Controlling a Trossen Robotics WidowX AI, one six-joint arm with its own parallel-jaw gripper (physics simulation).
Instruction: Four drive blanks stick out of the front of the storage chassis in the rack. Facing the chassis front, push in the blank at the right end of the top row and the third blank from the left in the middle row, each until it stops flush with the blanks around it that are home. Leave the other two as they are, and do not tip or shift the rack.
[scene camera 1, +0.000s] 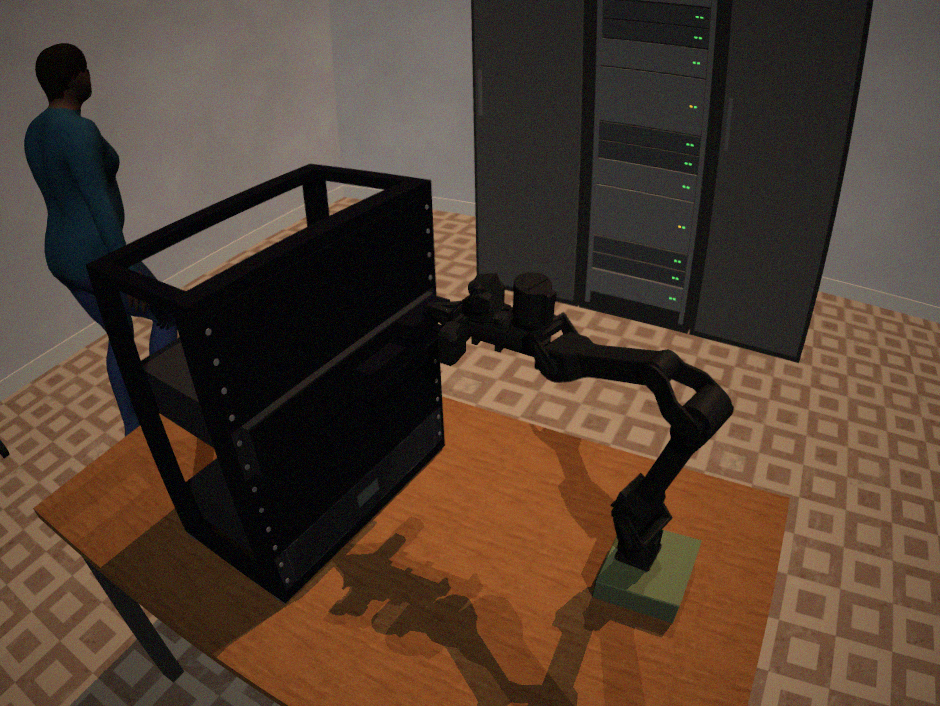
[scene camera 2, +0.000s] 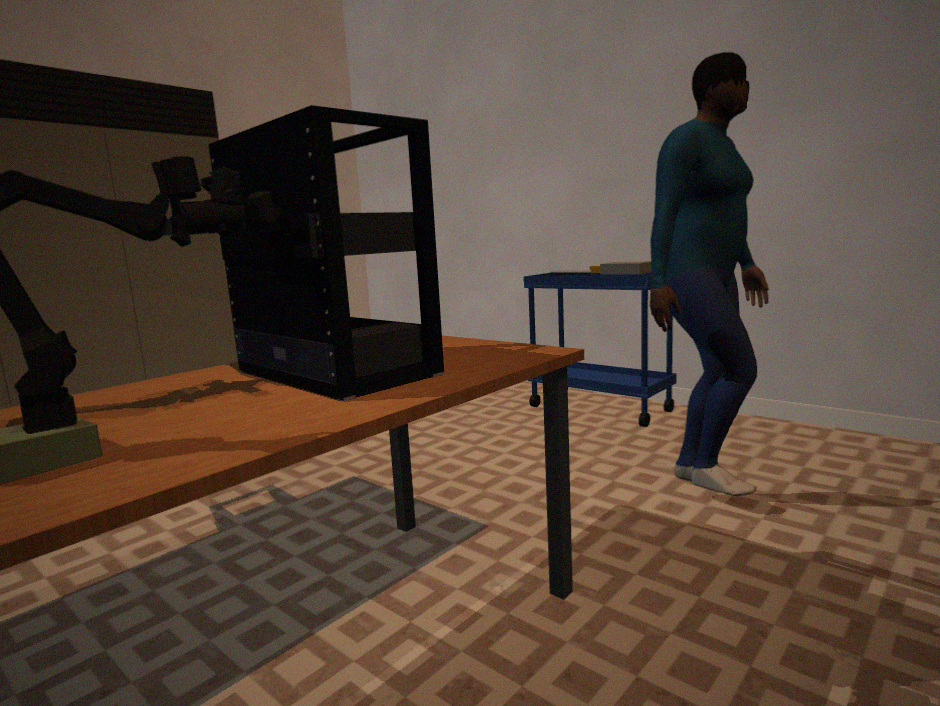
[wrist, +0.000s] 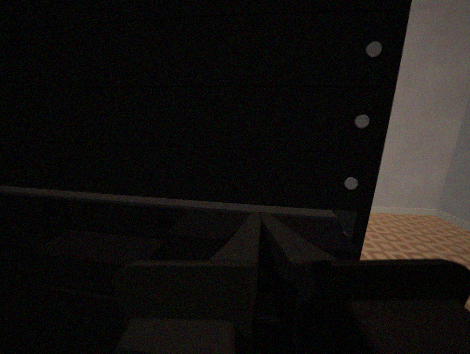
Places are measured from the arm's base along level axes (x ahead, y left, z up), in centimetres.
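Pixels of known places: gripper, fingertip midpoint: (scene camera 1: 427, 306) (scene camera 2: 281, 211) (wrist: 258, 219); arm's base at its link origin: (scene camera 1: 638, 552) (scene camera 2: 49, 426).
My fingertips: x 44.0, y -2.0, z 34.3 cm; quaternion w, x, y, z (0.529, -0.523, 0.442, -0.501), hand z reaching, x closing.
Observation:
For each thing: its top centre in the pictures, then the offset to it from my fingertips. "spot": a spot on its surface instead. Level surfaces: height alone.
- black rack at its top centre: (scene camera 1: 265, 217) (wrist: 149, 27) (scene camera 2: 309, 132) dx +17.7, dy +17.0, dz +19.1 cm
- wooden table at its surface level: dz -39.7 cm
- lower unit at a spot on its surface: (scene camera 1: 368, 492) (scene camera 2: 279, 353) spot: dx +3.6, dy +16.6, dz -31.7 cm
The black rack (scene camera 1: 201, 216) (scene camera 2: 425, 250) (wrist: 367, 150) stands upright on the table. The storage chassis (scene camera 1: 326, 410) (scene camera 2: 377, 233) (wrist: 150, 201) sits in it, with a thin paler edge along its top front. Its front is very dark. Faint lighter patches show below that edge in the wrist view, but I cannot tell single blanks or how far any sticks out. My gripper (scene camera 1: 431, 307) (scene camera 2: 262, 206) (wrist: 259, 219) is shut and empty. Its tips are at the chassis front near the right end, just below the top edge in the wrist view; contact cannot be told.
The arm's green base block (scene camera 1: 645, 581) (scene camera 2: 53, 452) stands on the wooden table (scene camera 1: 516, 486) (scene camera 2: 250, 425) in front of the rack. A lower unit (scene camera 1: 368, 492) (scene camera 2: 279, 353) fills the rack bottom. A person (scene camera 1: 75, 174) (scene camera 2: 702, 205) and a blue cart (scene camera 2: 585, 281) are behind. Tall server cabinets (scene camera 1: 531, 151) stand beyond.

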